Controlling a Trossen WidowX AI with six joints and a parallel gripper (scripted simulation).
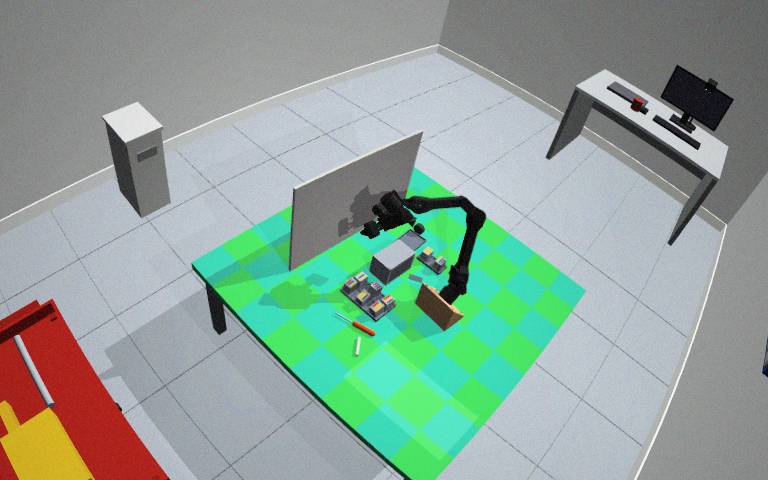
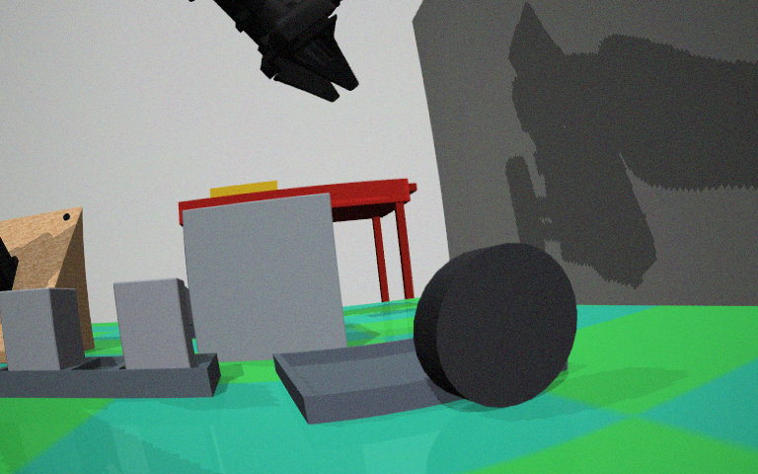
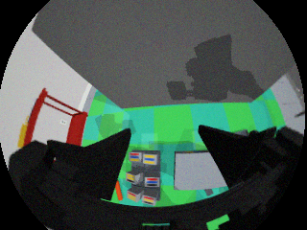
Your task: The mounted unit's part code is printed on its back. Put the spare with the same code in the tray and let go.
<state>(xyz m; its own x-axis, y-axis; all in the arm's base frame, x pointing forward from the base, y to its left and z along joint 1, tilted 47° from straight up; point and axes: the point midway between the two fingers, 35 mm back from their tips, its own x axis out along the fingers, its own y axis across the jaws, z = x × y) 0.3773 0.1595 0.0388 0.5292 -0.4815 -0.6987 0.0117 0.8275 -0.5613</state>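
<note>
My gripper tip is now 29 cm to the left of the flat grey tray, 22 cm above it and 5 cm past it. The rest, counted from my gripper tip: mounted unit 18 cm below, 10 cm behind, 8 cm to the right; then tall grey panel 16 cm ahead, 11 cm to the right; then dark disc 36 cm to the right, 20 cm below, 3 cm behind.
</note>
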